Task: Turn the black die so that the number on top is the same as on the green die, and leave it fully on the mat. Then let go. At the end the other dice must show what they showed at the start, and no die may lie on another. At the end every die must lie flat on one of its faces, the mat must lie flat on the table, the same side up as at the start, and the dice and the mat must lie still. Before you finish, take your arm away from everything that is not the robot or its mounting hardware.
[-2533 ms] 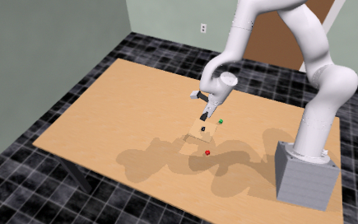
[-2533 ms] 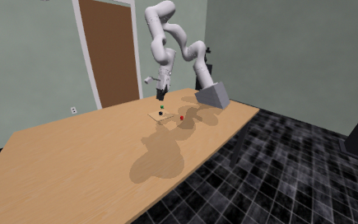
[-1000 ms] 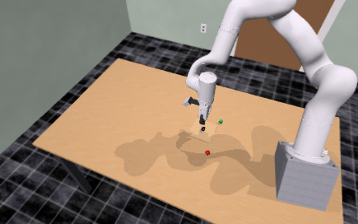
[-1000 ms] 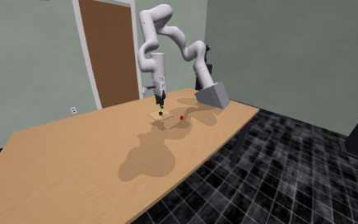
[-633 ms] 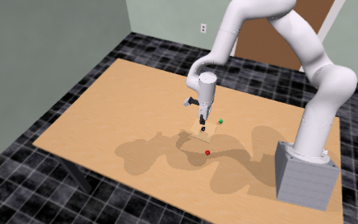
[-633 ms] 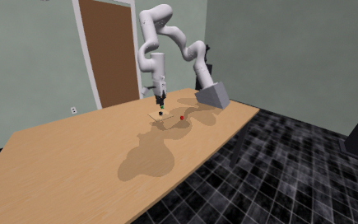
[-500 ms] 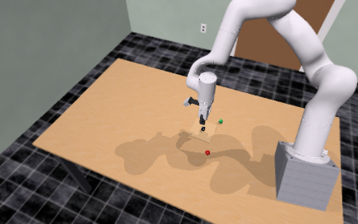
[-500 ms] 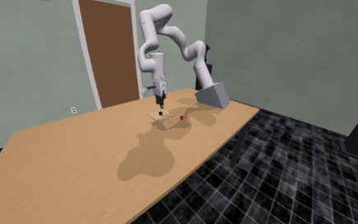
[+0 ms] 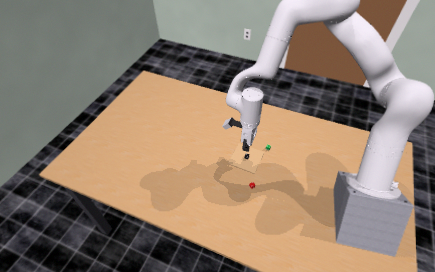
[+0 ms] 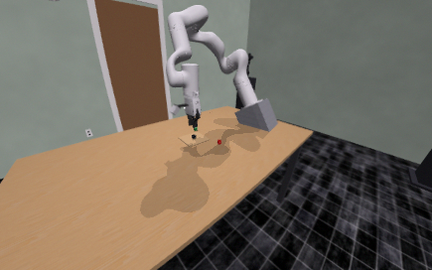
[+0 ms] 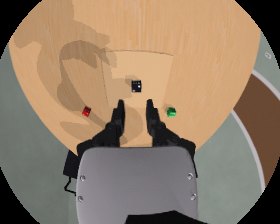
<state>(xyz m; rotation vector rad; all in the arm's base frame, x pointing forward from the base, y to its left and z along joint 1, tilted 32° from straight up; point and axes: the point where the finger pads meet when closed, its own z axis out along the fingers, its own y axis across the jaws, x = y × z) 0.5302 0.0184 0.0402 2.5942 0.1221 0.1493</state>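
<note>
The black die lies 90 mm below my hand. From my hand the other things lie so: green die 100 mm to the right, 90 mm below, 80 mm behind; red die 140 mm to the left, 90 mm below, 90 mm behind; tan mat 100 mm below.
</note>
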